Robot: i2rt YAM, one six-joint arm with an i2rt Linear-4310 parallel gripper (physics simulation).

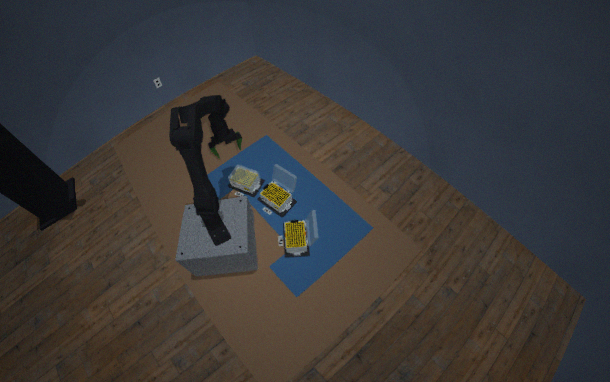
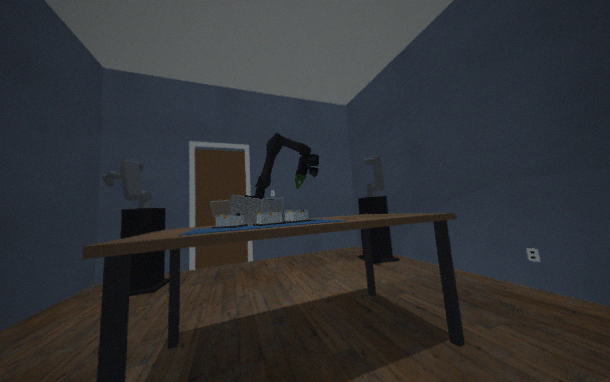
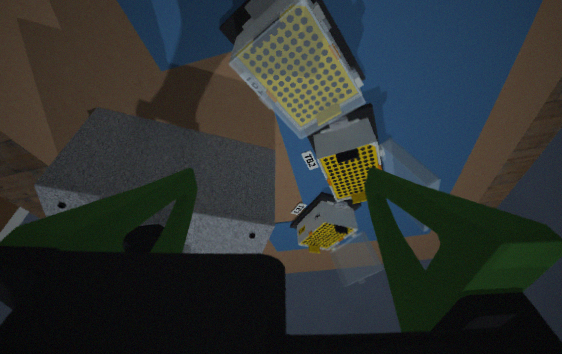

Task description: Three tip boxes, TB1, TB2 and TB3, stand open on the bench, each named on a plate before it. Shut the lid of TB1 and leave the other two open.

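Frame: origin at the arm's base, x ahead, y left, z up, level; metres.
Seen in the pictures: gripper, between the fingertips: [image 1: 230,154] [image 2: 298,187] [image 3: 281,177]; arm's base, origin of its link: [image 1: 214,224] [image 2: 259,198].
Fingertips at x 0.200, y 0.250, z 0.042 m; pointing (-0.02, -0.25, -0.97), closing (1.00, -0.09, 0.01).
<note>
Offsets run from my fingertips to a thing's top centre. Level surfaces: height alone.
TB1 @[0.010 m ahead, 0.031 m right, 0.139 m down] [image 1: 244,179] [image 2: 296,215] [image 3: 300,65] has its clear lid lying down over the yellow tip rack; no raised lid shows on it. TB2 @[0.097 m ahead, 0.195 m right, 0.141 m down] [image 1: 276,195] [image 2: 269,218] [image 3: 350,172] stands beside it with its clear lid @[0.161 m ahead, 0.174 m right, 0.062 m down] [image 1: 284,177] [image 3: 407,165] upright. TB3 @[0.066 m ahead, 0.410 m right, 0.141 m down] [image 1: 296,235] [image 2: 230,220] [image 3: 327,232] stands farther along, its lid @[0.124 m ahead, 0.442 m right, 0.062 m down] [image 1: 313,227] [image 3: 356,258] also raised. My gripper [image 1: 229,153] [image 2: 299,187] [image 3: 281,177] is open and empty, its green fingers wide apart. It hangs well above the bench, off the TB1 end of the row, touching no box.
The boxes stand on a blue mat @[0.216 m down] [image 1: 335,225] [image 3: 415,60] on the brown bench @[0.219 m down] [image 1: 350,300] [image 2: 400,218]. The grey speckled base block [image 1: 225,262] [image 3: 165,160] of the arm stands close beside the row. Two black pedestals [image 2: 143,250] [image 2: 375,206] with pale arms stand beyond the bench.
</note>
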